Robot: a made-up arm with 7 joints. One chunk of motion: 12 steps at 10 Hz.
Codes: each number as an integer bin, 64 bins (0 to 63) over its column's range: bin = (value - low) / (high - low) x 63, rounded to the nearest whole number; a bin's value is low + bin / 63 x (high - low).
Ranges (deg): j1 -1.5..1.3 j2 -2..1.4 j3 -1.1..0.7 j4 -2.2..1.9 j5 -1.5..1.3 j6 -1.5..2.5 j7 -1.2..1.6
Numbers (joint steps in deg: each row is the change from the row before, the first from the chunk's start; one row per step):
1: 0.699 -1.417 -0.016 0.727 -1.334 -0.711 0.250
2: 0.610 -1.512 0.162 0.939 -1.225 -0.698 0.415
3: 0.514 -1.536 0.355 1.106 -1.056 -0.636 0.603
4: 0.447 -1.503 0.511 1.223 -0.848 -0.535 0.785
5: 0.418 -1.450 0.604 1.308 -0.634 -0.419 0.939
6: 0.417 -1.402 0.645 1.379 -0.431 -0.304 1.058
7: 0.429 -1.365 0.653 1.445 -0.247 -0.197 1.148
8: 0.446 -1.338 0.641 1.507 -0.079 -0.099 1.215
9: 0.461 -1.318 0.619 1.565 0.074 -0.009 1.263
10: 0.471 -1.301 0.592 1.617 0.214 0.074 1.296
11: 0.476 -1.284 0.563 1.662 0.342 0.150 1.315
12: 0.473 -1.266 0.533 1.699 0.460 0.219 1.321
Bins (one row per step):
1: 49 11 38 45 4 12 33
2: 47 9 44 48 6 13 36
3: 45 9 51 51 10 14 41
4: 44 9 56 53 15 15 45
5: 43 10 60 54 19 17 48
6: 43 11 61 55 24 19 51
7: 43 12 61 56 28 21 53
8: 44 12 61 57 32 22 54
9: 44 13 60 58 35 23 55
10: 44 13 59 59 39 25 56
11: 44 13 58 59 41 26 57
12: 44 14 57 60 44 27 57

